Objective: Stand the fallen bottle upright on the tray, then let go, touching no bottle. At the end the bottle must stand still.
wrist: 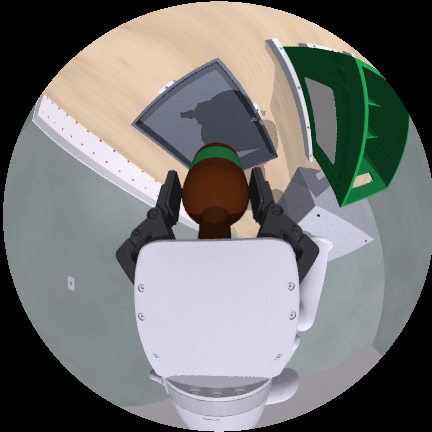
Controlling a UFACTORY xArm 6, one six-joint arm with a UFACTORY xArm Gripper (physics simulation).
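Seen in the pictures: gripper, fingertip midpoint: (214, 177); arm's base, origin of the base link: (317, 243).
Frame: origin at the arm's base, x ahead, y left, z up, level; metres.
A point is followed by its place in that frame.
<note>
A brown bottle (215, 192) @(x 0.444, y 0.181, z 0.009 m) with a green band is between the two black fingers of my gripper (214, 177) @(x 0.441, y 0.183, z -0.011 m). The gripper is shut on its wide round body. The neck points back toward the palm, and its mouth is hidden behind the white housing. The green-banded end points away from the palm, toward the tray. The grey tray (167, 120) @(x 0.472, y 0.260, z -0.182 m) lies beyond, and the bottle overlaps its near part in view. The shadow of the gripper and bottle falls on the tray floor. The bottle appears raised; its exact height and tilt are hard to tell.
A green bin with dividers (366, 120) @(x 0.472, y 0.006, z -0.012 m) is at the right, beside a pale rail (300, 95) @(x 0.439, y 0.016, z -0.157 m). A speckled grey block (302, 200) @(x 0.173, y 0.050, z -0.098 m) is below it, close to the right finger. A white dotted strip (100, 145) runs along the table's left edge. Small white brackets touch the tray's sides.
</note>
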